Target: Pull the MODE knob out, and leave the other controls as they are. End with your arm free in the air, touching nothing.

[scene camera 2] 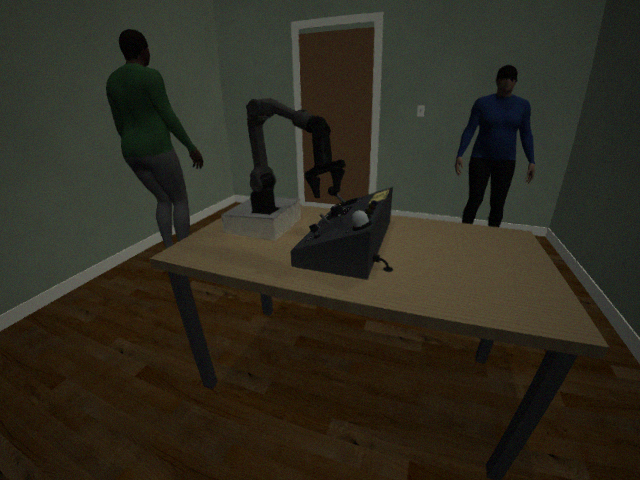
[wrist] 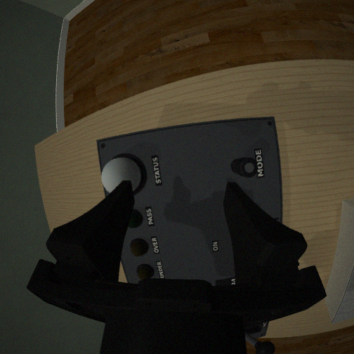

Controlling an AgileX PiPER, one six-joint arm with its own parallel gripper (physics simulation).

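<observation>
The MODE knob (wrist: 245, 167) (scene camera 2: 313, 227) is a dark round knob with a paler cap, beside its MODE label on the sloped dark control panel (wrist: 200, 142) (scene camera 2: 330, 256). My gripper (wrist: 178, 192) (scene camera 2: 325, 194) is open, with nothing between its fingers. It points down and hangs above the panel. In the wrist view the knob shows just above and to the right of the right fingertip, outside the gap between the fingers. How far the knob stands out is hard to tell.
A white STATUS dome (wrist: 120, 175) (scene camera 2: 360, 219) and the PASS (wrist: 134, 218), OVER (wrist: 139, 247) and UNDER (wrist: 145, 271) lamps sit along one side. A ball-ended lever (wrist: 265, 347) (scene camera 2: 333, 191) rises at the far end. Two people (scene camera 2: 139, 113) (scene camera 2: 498, 129) stand beyond the table (scene camera 2: 465, 273).
</observation>
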